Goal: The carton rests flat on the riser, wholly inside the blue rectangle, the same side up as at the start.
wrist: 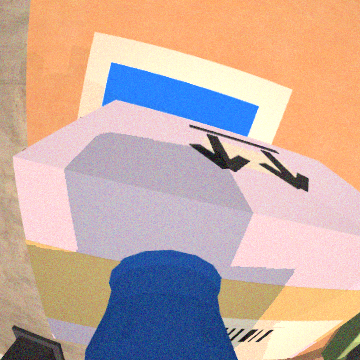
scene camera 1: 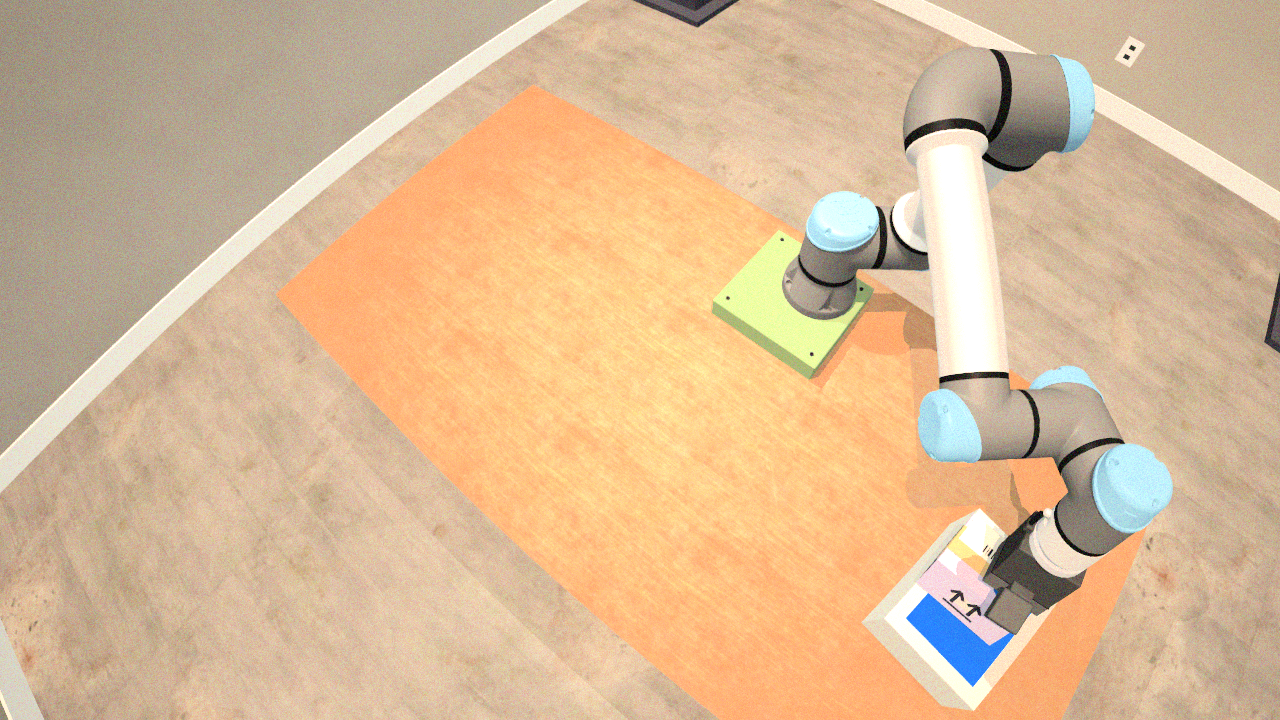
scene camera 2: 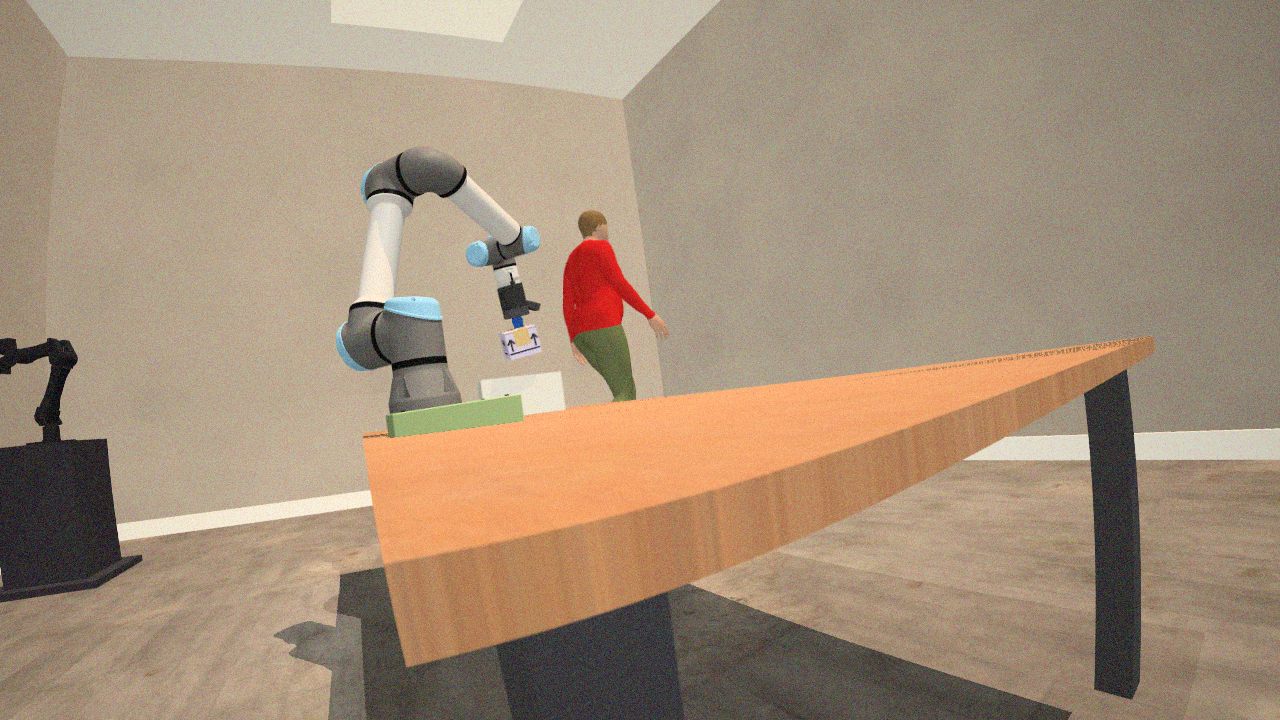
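Where they show: hand, tool point: (wrist: pixel 164 253); arm's base, link origin: (scene camera 1: pixel 818 288) (scene camera 2: pixel 426 408).
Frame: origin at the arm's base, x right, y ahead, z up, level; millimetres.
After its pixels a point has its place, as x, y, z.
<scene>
The carton (scene camera 1: pixel 960 582) {-460, 405, 222} (scene camera 2: pixel 521 343) {-431, 353, 169} (wrist: pixel 45 200) {-545, 405, 242} is pale pink with an orange tape band, a barcode label and black arrows on one side. In scene camera 2 the arrows point up. My gripper (scene camera 2: pixel 518 322) (wrist: pixel 165 295), a blue suction cup, is on the carton's top face and holds it in the air. The white riser (scene camera 1: pixel 930 654) {-528, 470, 74} (scene camera 2: pixel 541 394) {-445, 402, 10} (wrist: pixel 190 70) {-532, 470, 74} stands below, with a visible gap in scene camera 2. The blue rectangle (scene camera 1: pixel 953 637) {-544, 427, 74} (wrist: pixel 175 95) {-543, 446, 74} on its top is partly hidden by the carton in scene camera 1 and the wrist view. The cup's contact is hidden in scene camera 1.
The arm's base stands on a green block (scene camera 1: pixel 760 300) {73, 104, 4} (scene camera 2: pixel 456 416) {149, 38, -22} on the orange wooden table (scene camera 1: pixel 537 313) {420, 395, -45} (scene camera 2: pixel 716 456) {939, 4, -46}. A person in a red top (scene camera 2: pixel 594 286) is beyond the table. A black arm on a dark pedestal (scene camera 2: pixel 53 501) stands at the left in scene camera 2.
</scene>
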